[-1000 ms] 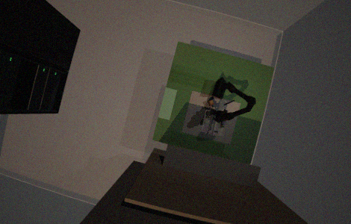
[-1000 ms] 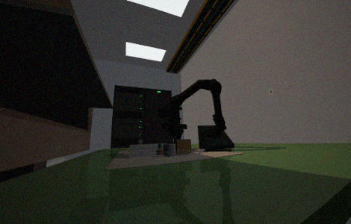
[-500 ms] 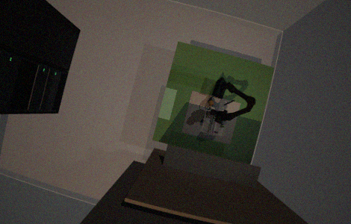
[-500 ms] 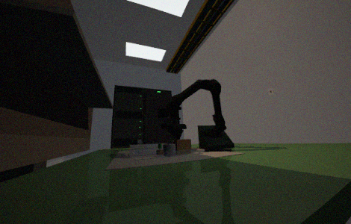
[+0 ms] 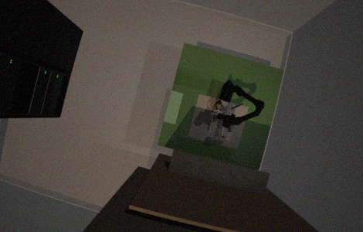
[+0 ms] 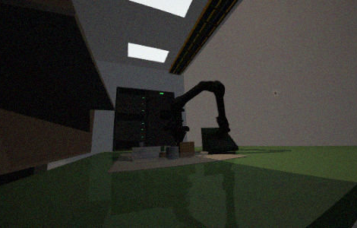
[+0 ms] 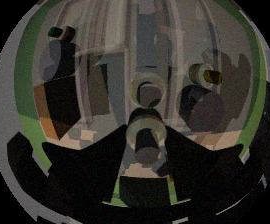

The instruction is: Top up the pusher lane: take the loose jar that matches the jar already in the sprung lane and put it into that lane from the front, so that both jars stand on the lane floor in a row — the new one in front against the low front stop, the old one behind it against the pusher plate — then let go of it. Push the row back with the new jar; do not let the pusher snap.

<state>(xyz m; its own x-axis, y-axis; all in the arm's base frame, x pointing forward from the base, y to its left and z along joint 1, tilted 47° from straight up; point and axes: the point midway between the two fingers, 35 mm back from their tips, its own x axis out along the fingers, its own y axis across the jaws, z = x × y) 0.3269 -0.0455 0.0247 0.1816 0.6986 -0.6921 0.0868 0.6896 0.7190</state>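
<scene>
Now: gripper tip 6 cm short of the tan mat, 3 cm to the left of it and 6 cm above it. Also, from my gripper tip: lane rack (15 cm ahead, 1 cm to the left, 4 cm below).
</scene>
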